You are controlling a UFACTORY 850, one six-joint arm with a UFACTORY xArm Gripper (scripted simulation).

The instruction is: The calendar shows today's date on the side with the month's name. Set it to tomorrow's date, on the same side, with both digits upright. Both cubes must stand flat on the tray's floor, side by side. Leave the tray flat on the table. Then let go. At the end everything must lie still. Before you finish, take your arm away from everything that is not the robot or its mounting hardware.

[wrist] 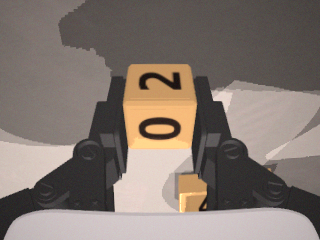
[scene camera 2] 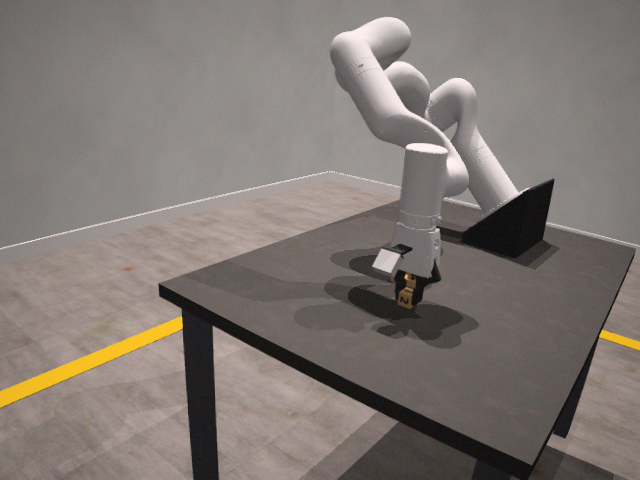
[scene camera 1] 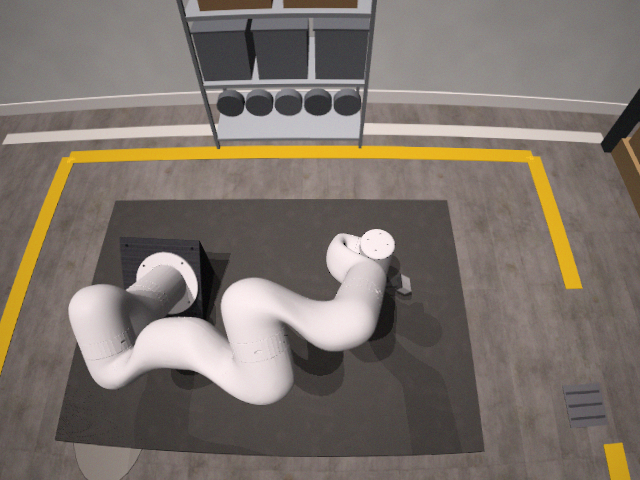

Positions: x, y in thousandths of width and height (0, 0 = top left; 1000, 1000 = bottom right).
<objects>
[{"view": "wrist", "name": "gripper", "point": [498, 406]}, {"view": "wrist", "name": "calendar cube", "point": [498, 431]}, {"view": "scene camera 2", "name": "gripper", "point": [637, 626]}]
</objects>
